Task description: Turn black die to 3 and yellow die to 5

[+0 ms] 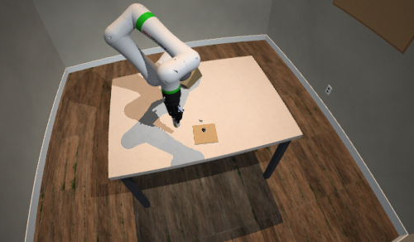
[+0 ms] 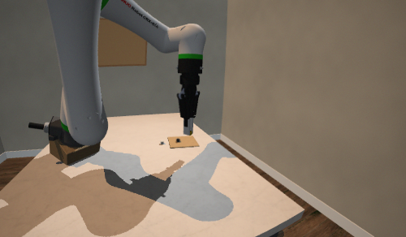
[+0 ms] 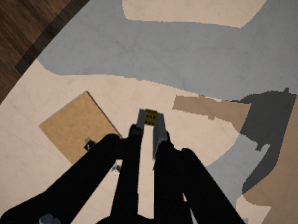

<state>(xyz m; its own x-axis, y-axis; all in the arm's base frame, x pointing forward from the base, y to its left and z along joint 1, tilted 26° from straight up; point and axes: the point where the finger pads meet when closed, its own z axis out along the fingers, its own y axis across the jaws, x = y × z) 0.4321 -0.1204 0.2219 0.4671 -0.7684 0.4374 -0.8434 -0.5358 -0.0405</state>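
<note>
Now: hand 30 mm short of the black die, 160 mm to the right of it and 120 mm above it. The rest, counted from my hand: tan mat 50 mm ahead, 150 mm to the left, 130 mm below; white die 50 mm behind, 170 mm to the left, 130 mm below; yellow die 10 mm to the right, 30 mm below.
</note>
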